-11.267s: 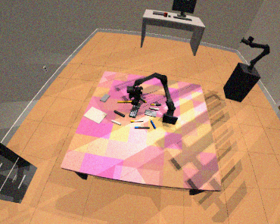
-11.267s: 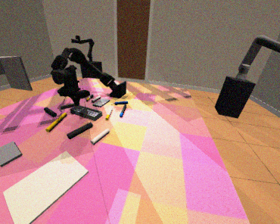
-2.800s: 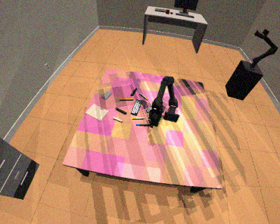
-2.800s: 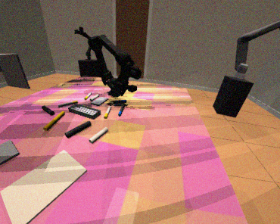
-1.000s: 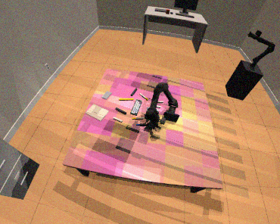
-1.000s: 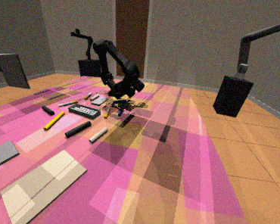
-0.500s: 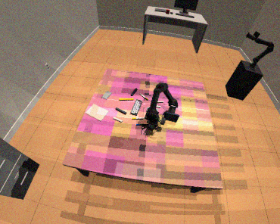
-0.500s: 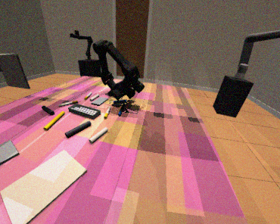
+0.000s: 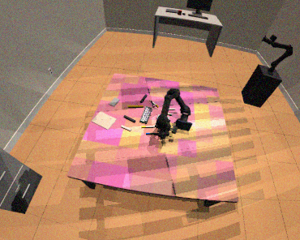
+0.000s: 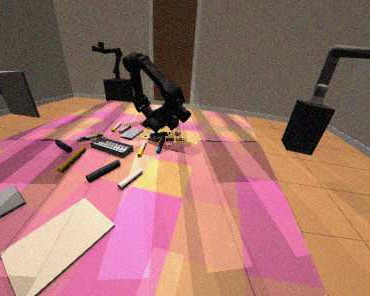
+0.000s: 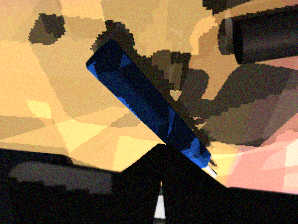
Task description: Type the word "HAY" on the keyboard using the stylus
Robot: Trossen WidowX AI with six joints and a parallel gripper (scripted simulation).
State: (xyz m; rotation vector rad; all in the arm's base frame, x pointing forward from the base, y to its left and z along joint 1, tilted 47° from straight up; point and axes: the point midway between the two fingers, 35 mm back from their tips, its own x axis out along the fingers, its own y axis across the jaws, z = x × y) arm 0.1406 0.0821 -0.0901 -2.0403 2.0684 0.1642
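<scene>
Now: the blue-tipped pen 120 mm ahead of my gripper tip, 90 mm to the left of it and 10 mm below it. Also, from my gripper tip: yellow marker: 350 mm ahead, 180 mm to the right, 10 mm below; white sheet: 570 mm ahead, 80 mm to the left, 10 mm below; blue stylus: 20 mm ahead, 10 mm to the right, 10 mm below.
</scene>
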